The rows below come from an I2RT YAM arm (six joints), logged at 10 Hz.
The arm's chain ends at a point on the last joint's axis. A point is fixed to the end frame.
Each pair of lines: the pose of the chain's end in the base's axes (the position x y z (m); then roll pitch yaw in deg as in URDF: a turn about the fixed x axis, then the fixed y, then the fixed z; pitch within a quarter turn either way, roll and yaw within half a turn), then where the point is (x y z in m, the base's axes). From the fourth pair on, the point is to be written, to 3 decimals.
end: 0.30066 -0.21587 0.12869 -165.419 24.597 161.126
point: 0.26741 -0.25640 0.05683
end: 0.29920 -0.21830 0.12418 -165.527 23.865 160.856
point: 0.26496 -0.25828 0.05248
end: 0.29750 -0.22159 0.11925 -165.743 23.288 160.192
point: 0.26226 -0.26075 0.04758
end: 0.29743 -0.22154 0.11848 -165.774 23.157 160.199
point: 0.262 -0.261 0.047
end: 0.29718 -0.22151 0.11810 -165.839 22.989 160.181
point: 0.262 -0.260 0.046
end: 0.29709 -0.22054 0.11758 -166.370 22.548 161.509
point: 0.262 -0.260 0.046
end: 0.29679 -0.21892 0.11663 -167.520 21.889 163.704
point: 0.263 -0.258 0.044
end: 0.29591 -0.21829 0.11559 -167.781 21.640 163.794
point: 0.262 -0.257 0.043
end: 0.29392 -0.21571 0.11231 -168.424 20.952 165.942
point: 0.261 -0.255 0.039
